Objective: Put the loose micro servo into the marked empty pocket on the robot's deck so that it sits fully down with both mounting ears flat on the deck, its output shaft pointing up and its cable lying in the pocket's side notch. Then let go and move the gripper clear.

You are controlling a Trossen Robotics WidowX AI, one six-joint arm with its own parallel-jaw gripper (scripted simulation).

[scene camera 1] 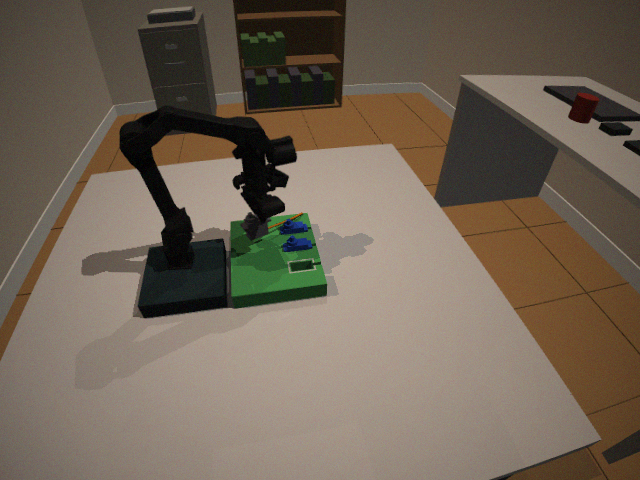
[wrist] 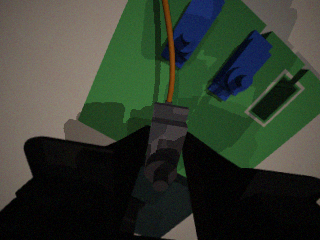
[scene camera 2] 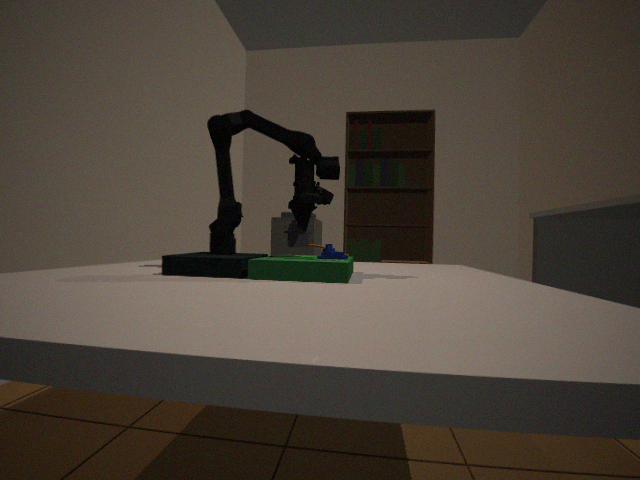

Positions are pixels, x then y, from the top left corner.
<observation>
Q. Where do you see a green deck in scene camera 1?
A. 259, 270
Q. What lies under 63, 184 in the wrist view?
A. My gripper.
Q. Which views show my gripper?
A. Scene camera 1, the wrist view and scene camera 2: all of them.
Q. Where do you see a green deck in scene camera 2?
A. At 279, 267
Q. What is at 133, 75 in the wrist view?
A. A green deck.
</observation>
